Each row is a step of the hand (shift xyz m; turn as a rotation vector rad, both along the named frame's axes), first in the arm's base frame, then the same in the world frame.
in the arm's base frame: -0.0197 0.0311 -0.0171 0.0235 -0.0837 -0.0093
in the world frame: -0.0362 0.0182 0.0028 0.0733 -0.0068 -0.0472
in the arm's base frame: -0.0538 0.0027 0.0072 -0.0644 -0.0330 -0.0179
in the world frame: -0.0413 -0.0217 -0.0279 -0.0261 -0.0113 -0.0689
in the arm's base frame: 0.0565 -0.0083 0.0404 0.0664 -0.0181 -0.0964
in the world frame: 0.0490 -0.0226 0.0445 0.0572 0.1032 -0.0103
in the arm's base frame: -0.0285 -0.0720 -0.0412 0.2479 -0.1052 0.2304
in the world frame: 0.0256 0.0102 -0.0833 0.2636 -0.1665 0.1686
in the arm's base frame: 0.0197 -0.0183 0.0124 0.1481 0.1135 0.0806
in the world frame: 0.0274 -0.0105 0.0042 0.0365 -0.0001 0.2000
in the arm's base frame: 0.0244 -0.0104 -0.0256 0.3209 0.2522 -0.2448
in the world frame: 0.0239 0.0279 -0.0025 0.0572 0.3864 0.2719
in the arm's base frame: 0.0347 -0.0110 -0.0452 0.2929 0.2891 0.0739
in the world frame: 0.0311 0.0488 -0.0044 0.0251 0.0955 0.4063
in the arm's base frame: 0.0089 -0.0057 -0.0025 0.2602 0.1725 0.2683
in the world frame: 0.0103 0.0034 0.0005 0.0875 -0.1236 0.3828
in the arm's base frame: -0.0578 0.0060 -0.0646 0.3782 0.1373 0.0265
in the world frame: -0.0495 0.0439 -0.0564 0.1882 0.1237 0.3345
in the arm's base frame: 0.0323 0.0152 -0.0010 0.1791 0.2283 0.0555
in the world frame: 0.0136 0.0145 0.0297 -0.0189 0.0626 0.2881
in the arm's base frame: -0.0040 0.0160 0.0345 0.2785 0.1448 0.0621
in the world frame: -0.0123 -0.0286 0.0222 0.1110 0.0636 0.2933
